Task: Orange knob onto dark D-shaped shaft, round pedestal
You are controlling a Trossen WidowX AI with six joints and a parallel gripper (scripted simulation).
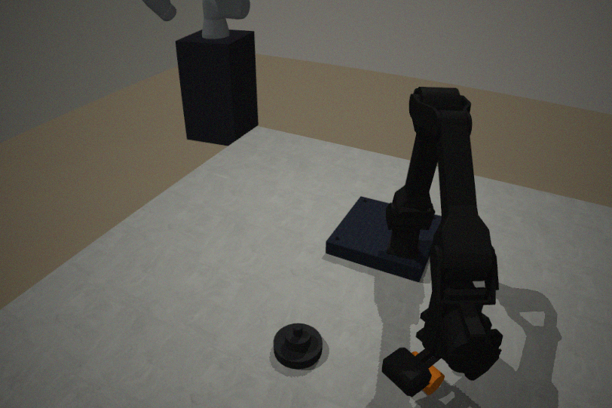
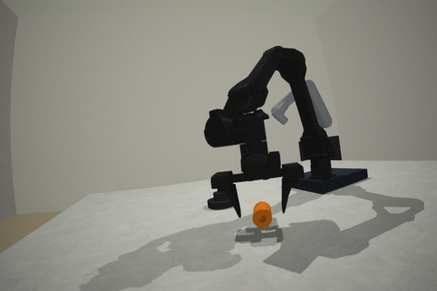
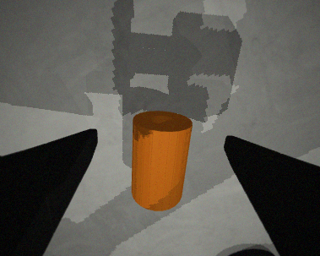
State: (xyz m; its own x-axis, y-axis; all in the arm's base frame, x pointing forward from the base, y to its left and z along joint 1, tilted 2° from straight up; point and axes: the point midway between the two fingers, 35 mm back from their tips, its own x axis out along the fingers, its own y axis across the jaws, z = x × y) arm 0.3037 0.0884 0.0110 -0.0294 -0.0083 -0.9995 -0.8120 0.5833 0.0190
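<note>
The orange knob lies 1 cm to the right of my gripper tip and 1 cm behind it. Also, from my gripper tip: dark round pedestal: 23 cm to the right, 1 cm behind, 1 cm above.
</note>
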